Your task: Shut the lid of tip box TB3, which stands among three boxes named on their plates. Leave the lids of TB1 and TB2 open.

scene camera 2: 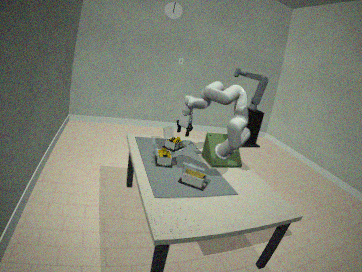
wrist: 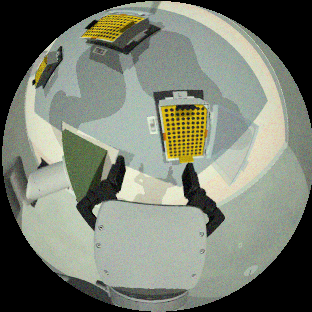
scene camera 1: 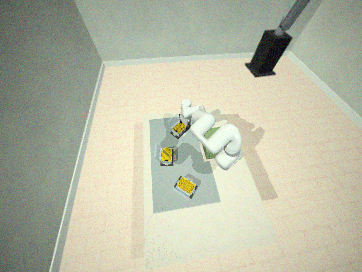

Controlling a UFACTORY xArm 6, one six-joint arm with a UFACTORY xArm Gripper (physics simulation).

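Frame: origin at the arm's base, x up, y back, z right, level; metres.
Where they show: gripper, fingertip midpoint: point(scene camera 2: 182, 134) point(wrist: 154, 165) point(scene camera 1: 184, 126); arm's base, origin of the base link: point(scene camera 2: 222, 151) point(wrist: 67, 172).
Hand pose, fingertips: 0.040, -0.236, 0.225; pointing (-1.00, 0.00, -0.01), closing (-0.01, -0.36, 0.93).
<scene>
Each offset is from my fingertips to the centre of the thing, as dx, dy, dz. "pt": to the spot under its first point. Level surfaces: height alone.
Tip box TB3 @(-0.063, -0.036, +0.042) point(scene camera 1: 179, 128) point(scene camera 2: 174, 143) point(wrist: 184, 132) stands at the mat's far end, filled with a yellow, holed rack. Its clear lid @(pt -0.021, -0.075, +0.106) point(scene camera 2: 168, 131) point(wrist: 235, 145) stands open, on the box's right side in the wrist view. Its plate @(pt -0.126, +0.004, -0.011) point(wrist: 152, 125) is too blurred to read. A middle box @(-0.063, -0.200, -0.205) point(scene camera 1: 167, 155) point(scene camera 2: 164, 157) point(wrist: 117, 30) and a near box point(scene camera 1: 186, 186) point(scene camera 2: 194, 176) point(wrist: 47, 70) are TB1 and TB2; I cannot tell which is which. Their lids are open. My gripper point(scene camera 1: 184, 124) point(scene camera 2: 183, 132) point(wrist: 154, 165) is open and empty, above and beside TB3.
The boxes stand on a grey-blue mat @(dx -0.128) point(scene camera 1: 165, 195) point(scene camera 2: 165, 187) point(wrist: 220, 60) on a pale table @(dx -0.131) point(scene camera 1: 200, 230) point(scene camera 2: 225, 215). The arm's green base block point(scene camera 1: 210, 150) point(scene camera 2: 212, 145) point(wrist: 80, 160) is beside the mat. A black pedestal point(scene camera 1: 269, 52) point(scene camera 2: 255, 129) stands on the floor behind.
</scene>
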